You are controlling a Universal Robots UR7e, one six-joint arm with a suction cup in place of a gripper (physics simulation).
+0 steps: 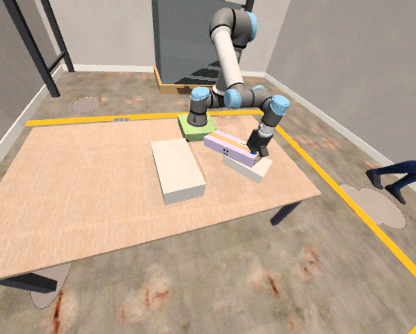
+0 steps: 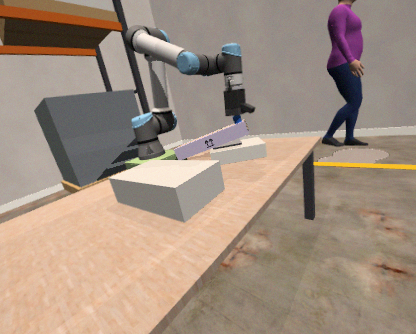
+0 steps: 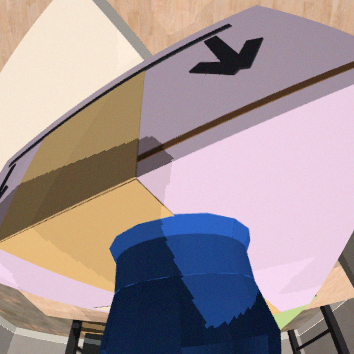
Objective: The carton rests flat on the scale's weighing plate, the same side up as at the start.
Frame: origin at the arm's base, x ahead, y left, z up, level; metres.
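Seen in the pictures: hand, tool point: (image 1: 251, 153) (image 2: 236, 125) (image 3: 186, 240); arm's base, link origin: (image 1: 197, 121) (image 2: 152, 155).
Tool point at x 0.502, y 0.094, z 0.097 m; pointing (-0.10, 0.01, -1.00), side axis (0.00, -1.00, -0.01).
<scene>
Pixels of each thing's top centre, then the offset from my tool point to it. Level surfaces: height alone.
- white scale, top centre: (image 3: 111, 200) (image 2: 235, 141) (image 1: 249, 156) dx -0.050, dy +0.060, dz -0.084 m
- larger white block, top centre: (image 2: 160, 169) (image 1: 176, 161) dx -0.128, dy -0.379, dz -0.066 m
- wooden table, surface height: dz -0.167 m
The lilac carton (image 1: 230, 150) (image 2: 212, 142) (image 3: 260, 165) with an orange tape strip hangs tilted from my suction cup. Its end at the cup is raised and its far end, towards the robot base, is lower. The arrows on its long side point up. My gripper, a blue suction cup (image 1: 253, 153) (image 2: 238, 120) (image 3: 180, 225), is on the carton's top face near the raised end. The white scale (image 1: 260, 170) (image 2: 251, 150) (image 3: 60, 60) stands below that end, partly hidden by the carton. Its weighing plate (image 2: 227, 146) shows as a dark strip. Contact between carton and scale cannot be told.
A larger white block (image 1: 177, 167) (image 2: 165, 175) lies on the wooden table (image 1: 90, 180) (image 2: 90, 250) beside the carton. The green robot base plate (image 1: 192, 131) is at the carton's lower end. A person (image 2: 345, 65) stands beyond the table.
</scene>
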